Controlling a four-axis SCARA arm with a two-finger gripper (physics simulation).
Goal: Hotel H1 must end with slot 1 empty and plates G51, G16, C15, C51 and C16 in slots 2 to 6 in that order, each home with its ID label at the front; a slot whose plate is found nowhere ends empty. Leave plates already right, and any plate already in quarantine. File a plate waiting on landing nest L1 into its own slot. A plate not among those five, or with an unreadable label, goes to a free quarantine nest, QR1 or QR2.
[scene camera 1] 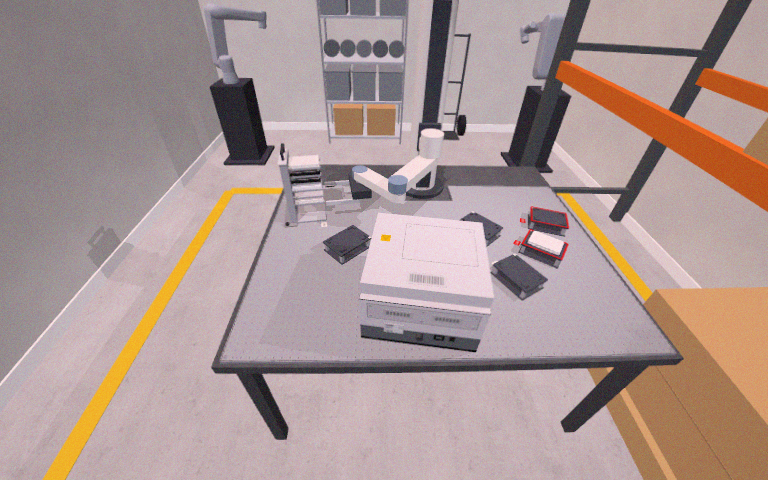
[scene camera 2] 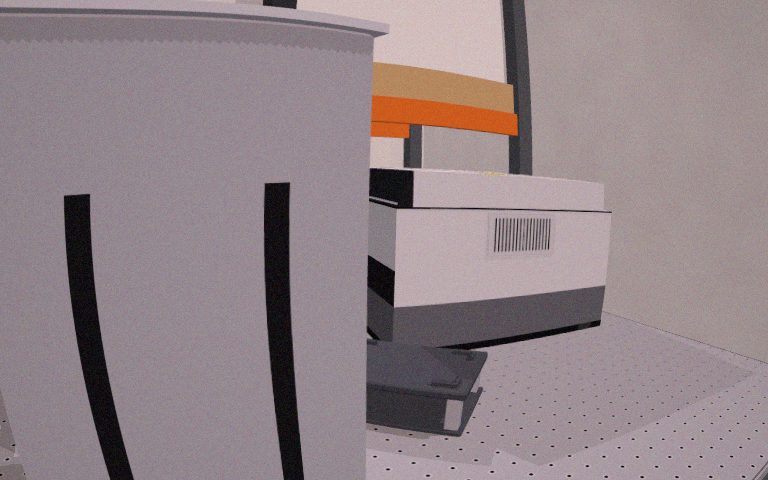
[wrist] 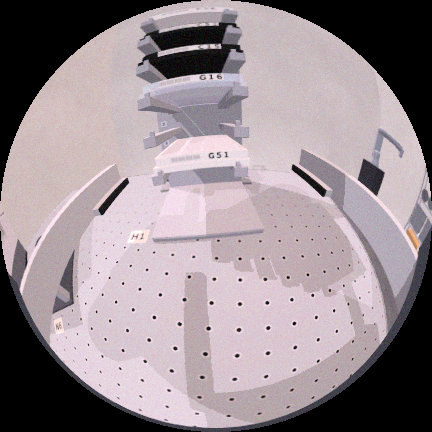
Observation:
The pictures show: my gripper and a white instrument.

